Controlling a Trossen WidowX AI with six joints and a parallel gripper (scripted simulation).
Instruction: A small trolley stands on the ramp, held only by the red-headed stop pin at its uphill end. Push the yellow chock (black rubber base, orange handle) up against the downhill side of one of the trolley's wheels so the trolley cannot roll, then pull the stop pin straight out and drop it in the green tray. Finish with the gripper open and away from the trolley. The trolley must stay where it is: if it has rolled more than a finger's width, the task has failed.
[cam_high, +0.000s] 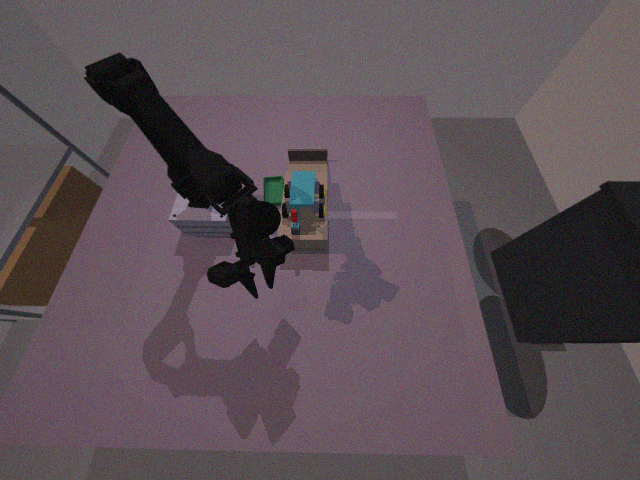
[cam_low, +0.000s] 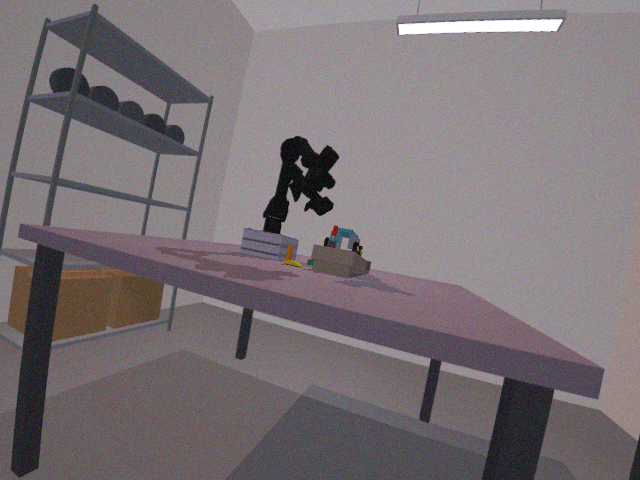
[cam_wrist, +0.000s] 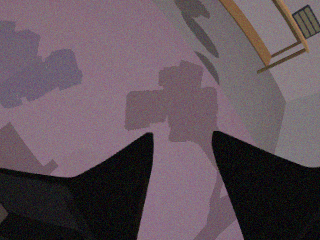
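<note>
Now: the yellow chock 80 mm behind my gripper tip, 170 mm to the left of it and 170 mm below it. From my gripper tip the other things lie so: tan ramp (40 mm ahead, 320 mm to the left, 150 mm below); then red-headed stop pin (30 mm ahead, 220 mm to the left, 60 mm below); then blue trolley (40 mm ahead, 320 mm to the left, 80 mm below).
</note>
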